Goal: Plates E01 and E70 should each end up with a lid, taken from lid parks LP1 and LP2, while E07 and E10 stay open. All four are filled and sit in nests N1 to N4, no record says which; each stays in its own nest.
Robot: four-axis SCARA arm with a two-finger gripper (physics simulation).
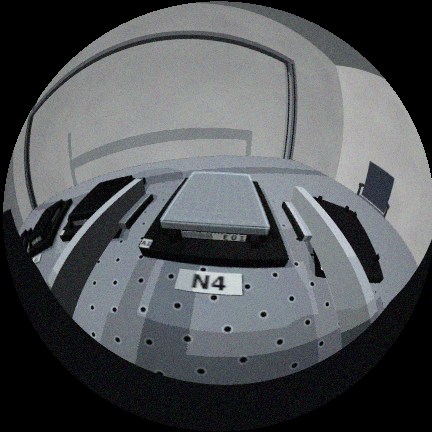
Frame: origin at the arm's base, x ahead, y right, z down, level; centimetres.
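Seen in the pictures: gripper, fingertip midpoint: point(216, 189).
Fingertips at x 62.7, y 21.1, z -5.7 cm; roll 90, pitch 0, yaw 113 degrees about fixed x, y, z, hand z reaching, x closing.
Observation:
A point is followed by its place in that frame.
A plate point(215, 202) @(x 63.4, y 21.3, z -4.1 cm) with a plain pale grey top sits in the black nest point(215, 254) @(x 59.0, y 19.8, z -2.5 cm) behind the label N4 point(209, 282) @(x 57.4, y 18.9, z -1.5 cm). Its front label point(234, 237) @(x 59.8, y 21.7, z -2.9 cm) reads E01. No wells show through its top at this low angle, and I cannot tell whether a lid covers it. My gripper point(216, 189) @(x 62.7, y 21.1, z -5.7 cm) is open and empty, with one finger pad off to each side of the plate and a gap on both sides. Plates E70, E07 and E10 cannot be made out, and no lid park label is readable.
Left of the left finger, a black nest with a dark object point(102, 196) @(x 71.0, y 7.1, z -3.8 cm) stands on the perforated table point(260, 315) @(x 53.7, y 21.0, z -1.3 cm), and another dark holder point(49, 227) @(x 68.5, y -7.3, z -2.6 cm) stands farther left. A black flat fixture point(354, 237) @(x 54.0, y 36.9, z -2.3 cm) lies beyond the right finger. A chair point(378, 184) stands at far right.

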